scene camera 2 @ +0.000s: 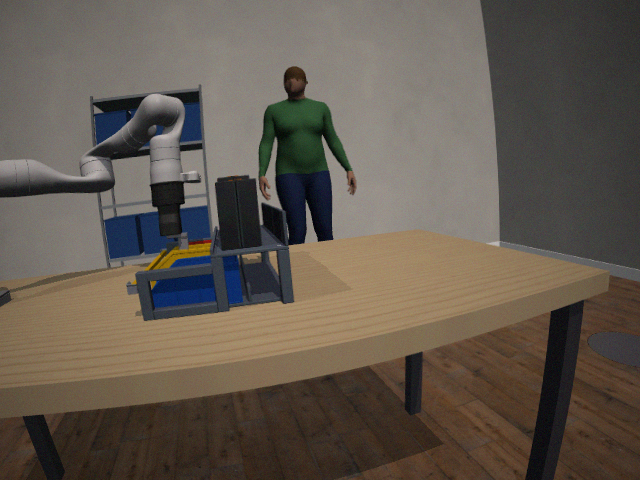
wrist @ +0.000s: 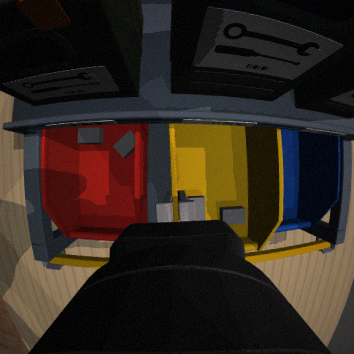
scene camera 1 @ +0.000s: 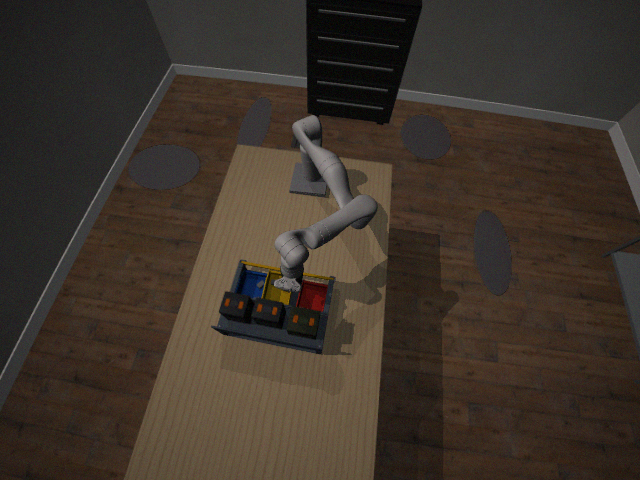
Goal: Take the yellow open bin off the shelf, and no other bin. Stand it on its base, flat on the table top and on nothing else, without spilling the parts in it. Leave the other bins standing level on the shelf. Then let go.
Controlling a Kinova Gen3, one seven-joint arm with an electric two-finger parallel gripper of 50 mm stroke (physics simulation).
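Where they show: gripper, fingertip midpoint: (wrist: 175,200); arm's base, origin of the base link: (scene camera 1: 312,174).
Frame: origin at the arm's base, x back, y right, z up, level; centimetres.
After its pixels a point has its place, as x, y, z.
Observation:
The yellow open bin (scene camera 1: 277,295) @[-61.4, 0.5, -0.1] (scene camera 2: 195,250) @[-62.9, 4.9, 7.0] (wrist: 222,170) @[-62.4, 1.5, -0.1] is in the middle of the shelf's lower front level, between the blue bin (scene camera 1: 252,285) @[-59.3, 11.7, -1.5] (scene camera 2: 186,291) @[-61.5, 15.5, 1.5] (wrist: 310,175) @[-62.0, 15.2, 1.1] and the red bin (scene camera 1: 312,296) @[-58.4, -13.0, -1.4] (wrist: 95,175) @[-61.3, -15.5, -1.5]. In the wrist view its rim overlaps the blue bin's near edge, while grey shelf shows on the red side. In scene camera 2 its rim stands above the blue bin's; whether its base touches the shelf is hidden. A grey part (wrist: 233,215) @[-56.8, 2.7, 1.6] lies inside it. My gripper (scene camera 2: 181,240) (wrist: 175,200) @[-59.1, -4.6, 3.2] points down, shut on its side wall next to the red bin.
Black cases (scene camera 1: 268,312) @[-72.7, -1.8, 20.9] (scene camera 2: 237,212) (wrist: 267,47) @[-68.5, -1.0, 14.3] stand on the upper deck of the grey shelf (scene camera 1: 268,338) @[-79.6, -2.9, 13.8] (scene camera 2: 221,284) @[-68.1, 17.4, 2.6] (wrist: 160,117) @[-66.2, -6.2, 8.8], close beside my gripper. A yellow bar (wrist: 290,251) @[-52.4, 10.0, 4.1] runs along its front. The shelf stands on the wooden table (scene camera 1: 279,413) @[-101.5, -11.0, -2.3] (scene camera 2: 413,289) @[-101.9, 20.0, -2.4]. A person (scene camera 2: 299,136) stands beyond.

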